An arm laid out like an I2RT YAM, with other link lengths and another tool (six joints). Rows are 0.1 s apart.
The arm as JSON. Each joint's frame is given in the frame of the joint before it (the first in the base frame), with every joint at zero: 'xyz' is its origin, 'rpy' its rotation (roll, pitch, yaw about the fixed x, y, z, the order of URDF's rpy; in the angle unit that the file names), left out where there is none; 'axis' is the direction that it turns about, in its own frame. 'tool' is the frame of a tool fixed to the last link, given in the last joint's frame.
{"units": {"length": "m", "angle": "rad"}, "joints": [
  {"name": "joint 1", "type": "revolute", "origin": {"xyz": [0.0, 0.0, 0.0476]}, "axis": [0.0, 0.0, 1.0]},
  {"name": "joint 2", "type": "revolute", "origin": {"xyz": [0.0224, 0.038, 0.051]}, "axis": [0.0, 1.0, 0.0]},
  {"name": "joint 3", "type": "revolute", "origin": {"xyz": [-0.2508, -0.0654, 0.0]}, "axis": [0.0, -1.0, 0.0]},
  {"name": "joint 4", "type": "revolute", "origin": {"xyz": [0.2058, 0.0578, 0.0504]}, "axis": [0.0, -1.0, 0.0]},
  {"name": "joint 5", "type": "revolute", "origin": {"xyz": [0.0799, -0.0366, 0.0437]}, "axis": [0.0, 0.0, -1.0]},
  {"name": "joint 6", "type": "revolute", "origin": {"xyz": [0.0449, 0.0, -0.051]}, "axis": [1.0, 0.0, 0.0]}
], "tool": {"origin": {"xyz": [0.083, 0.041, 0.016], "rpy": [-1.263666, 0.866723, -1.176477]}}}
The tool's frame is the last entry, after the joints.
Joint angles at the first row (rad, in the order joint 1, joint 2, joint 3, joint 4, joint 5, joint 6):
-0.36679, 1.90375, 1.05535, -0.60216, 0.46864, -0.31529
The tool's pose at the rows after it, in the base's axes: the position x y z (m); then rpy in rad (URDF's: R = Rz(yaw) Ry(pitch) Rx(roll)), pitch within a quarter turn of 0, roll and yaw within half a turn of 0:
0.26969 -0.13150 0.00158 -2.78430 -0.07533 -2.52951
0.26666 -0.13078 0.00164 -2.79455 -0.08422 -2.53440
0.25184 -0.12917 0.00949 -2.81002 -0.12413 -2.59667
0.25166 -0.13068 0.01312 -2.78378 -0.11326 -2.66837
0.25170 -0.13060 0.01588 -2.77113 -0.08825 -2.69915
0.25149 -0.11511 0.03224 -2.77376 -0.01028 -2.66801
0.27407 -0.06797 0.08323 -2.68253 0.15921 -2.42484
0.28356 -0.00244 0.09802 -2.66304 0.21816 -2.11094
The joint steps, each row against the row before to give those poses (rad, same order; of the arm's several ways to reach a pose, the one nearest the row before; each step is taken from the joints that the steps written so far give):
-0.00459, -0.00001, -0.00039, 0.00000, -0.00076, 0.00037
-0.00036, -0.00037, 0.00113, -0.01753, 0.00229, 0.00574
0.00037, -0.02747, 0.00420, -0.10033, 0.02785, 0.07056
0.00152, -0.00917, 0.00420, -0.02480, 0.01030, 0.07971
-0.00305, -0.01868, -0.01107, 0.00382, -0.00916, 0.03053
0.02326, -0.09803, -0.03737, -0.00724, -0.05912, -0.00458
0.13964, -0.20449, -0.00078, 0.00876, -0.08890, -0.08735
0.19760, -0.05490, 0.00116, 0.02290, -0.07400, -0.09803

